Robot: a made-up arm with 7 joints.
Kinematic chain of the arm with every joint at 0, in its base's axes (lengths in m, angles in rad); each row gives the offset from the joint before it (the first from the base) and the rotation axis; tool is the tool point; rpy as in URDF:
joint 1: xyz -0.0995 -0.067 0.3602 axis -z
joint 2: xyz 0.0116 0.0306 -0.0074 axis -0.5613 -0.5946 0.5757
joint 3: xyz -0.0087 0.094 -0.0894 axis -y
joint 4: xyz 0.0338 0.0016 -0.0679 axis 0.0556 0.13 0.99
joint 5: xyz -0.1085 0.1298 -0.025 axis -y
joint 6: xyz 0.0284 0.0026 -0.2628 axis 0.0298 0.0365 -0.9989
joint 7: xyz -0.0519 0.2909 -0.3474 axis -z
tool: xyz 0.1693 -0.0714 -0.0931 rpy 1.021 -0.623 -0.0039
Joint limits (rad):
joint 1: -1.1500..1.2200
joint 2: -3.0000..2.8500
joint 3: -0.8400..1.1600
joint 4: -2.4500..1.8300
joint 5: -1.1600..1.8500
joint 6: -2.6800..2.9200
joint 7: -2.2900..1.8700
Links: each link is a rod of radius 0.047 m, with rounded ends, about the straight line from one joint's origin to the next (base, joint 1, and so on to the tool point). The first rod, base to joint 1, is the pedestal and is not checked.
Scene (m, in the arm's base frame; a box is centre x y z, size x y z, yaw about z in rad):
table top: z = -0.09
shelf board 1: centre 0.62 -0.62 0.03 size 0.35 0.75 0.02 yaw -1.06
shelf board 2: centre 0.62 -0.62 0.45 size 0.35 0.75 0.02 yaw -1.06
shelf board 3: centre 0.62 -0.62 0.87 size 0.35 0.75 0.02 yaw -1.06
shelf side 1: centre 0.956 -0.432 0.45 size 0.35 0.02 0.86 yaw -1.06
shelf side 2: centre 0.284 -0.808 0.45 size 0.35 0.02 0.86 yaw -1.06
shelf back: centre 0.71 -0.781 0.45 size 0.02 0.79 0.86 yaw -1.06
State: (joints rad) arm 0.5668 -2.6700 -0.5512 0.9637 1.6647 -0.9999 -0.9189
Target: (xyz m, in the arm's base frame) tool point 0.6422 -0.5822 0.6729
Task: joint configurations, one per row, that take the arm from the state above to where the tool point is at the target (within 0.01 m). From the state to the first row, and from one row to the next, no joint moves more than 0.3 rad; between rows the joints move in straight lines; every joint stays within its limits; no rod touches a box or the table.
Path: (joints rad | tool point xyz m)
1: 0.3209 -2.6596 -0.6234 1.1542 1.7110 -0.9296 -0.6822 | 0.6876 -0.4302 0.2301
2: 0.0750 -2.6493 -0.6956 1.3446 1.7574 -0.8593 -0.4455 | 0.6521 -0.3650 0.2370
3: -0.1708 -2.6389 -0.7678 1.5351 1.8037 -0.7890 -0.2089 | 0.6098 -0.2949 0.2272
4: -0.4167 -2.6285 -0.8400 1.7256 1.8500 -0.7186 0.0278 | 0.5628 -0.2215 0.2054
5: -0.1684 -2.3315 -0.7862 1.7778 1.8500 -0.8019 -0.1115 | 0.5619 -0.3018 0.4417
6: 0.0799 -2.0345 -0.7325 1.8300 1.8500 -0.8851 -0.2508 | 0.4962 -0.3216 0.6729
7: 0.2928 -2.2024 -0.7102 1.6117 1.6621 -0.9338 -0.5133 | 0.5688 -0.3822 0.6819
8: 0.5057 -2.3703 -0.6880 1.3934 1.4743 -0.9824 -0.7757 | 0.6260 -0.4693 0.6746
9: 0.7186 -2.5382 -0.6657 1.1751 1.2864 -1.0311 -1.0382 | 0.6422 -0.5822 0.6729

